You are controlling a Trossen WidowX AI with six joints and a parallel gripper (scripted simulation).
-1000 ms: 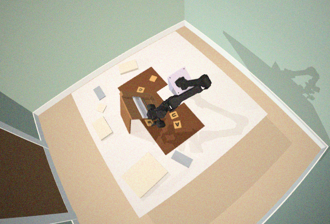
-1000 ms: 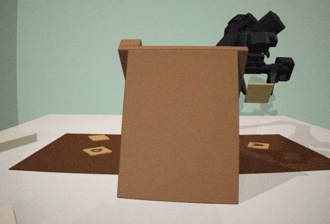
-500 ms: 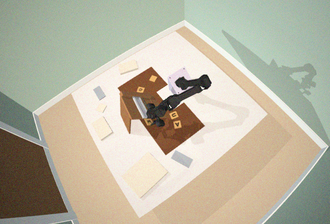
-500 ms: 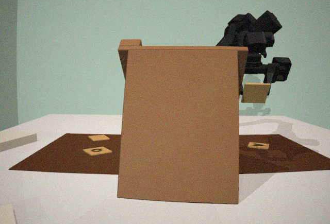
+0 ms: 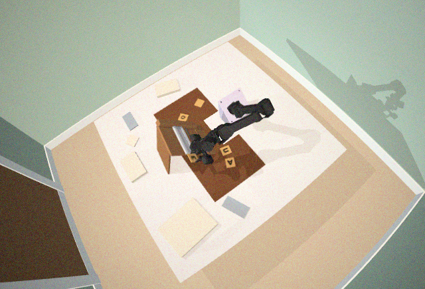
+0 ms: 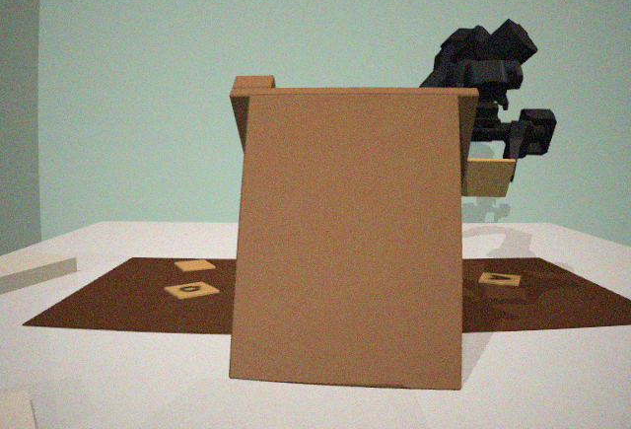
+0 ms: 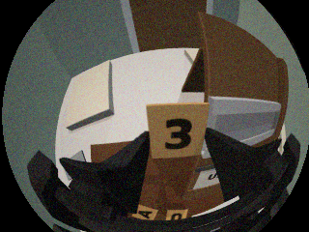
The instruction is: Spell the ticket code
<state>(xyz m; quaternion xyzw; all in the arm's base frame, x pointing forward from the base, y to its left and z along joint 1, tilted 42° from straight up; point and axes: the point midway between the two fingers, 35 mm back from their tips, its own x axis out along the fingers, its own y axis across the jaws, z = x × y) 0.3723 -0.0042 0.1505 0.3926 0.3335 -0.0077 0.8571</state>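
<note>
Now: gripper tip 9 cm past the white ticket, 6 cm to the left of it and 8 cm above it. From my gripper tip the other things lie so: brown mat: 21 cm behind, 12 cm to the right, 17 cm below.
</note>
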